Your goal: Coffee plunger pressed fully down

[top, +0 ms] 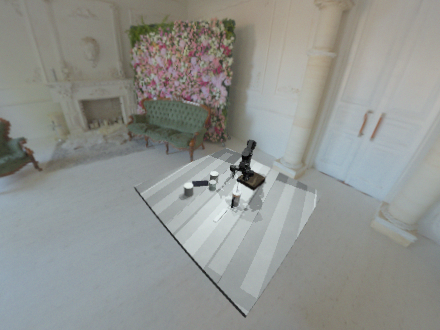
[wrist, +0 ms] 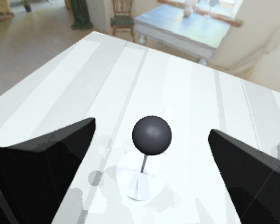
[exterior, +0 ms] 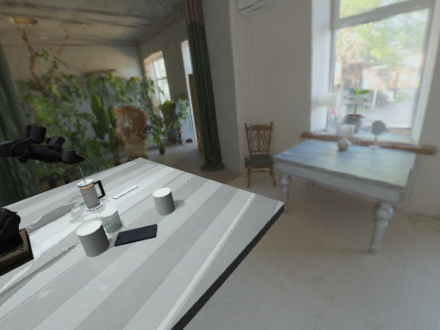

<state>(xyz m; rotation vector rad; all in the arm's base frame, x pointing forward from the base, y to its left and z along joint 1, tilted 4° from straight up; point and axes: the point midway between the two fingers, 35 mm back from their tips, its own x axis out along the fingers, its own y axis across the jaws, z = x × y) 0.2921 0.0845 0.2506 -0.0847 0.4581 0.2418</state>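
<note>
The coffee press is 130 mm below my gripper tip and 10 mm ahead of it. From my gripper tip the other things lie so: dark flat slab (410 mm to the right, 260 mm below, 20 mm behind); white flat bar (260 mm below, 160 mm ahead, 30 mm to the right).
</note>
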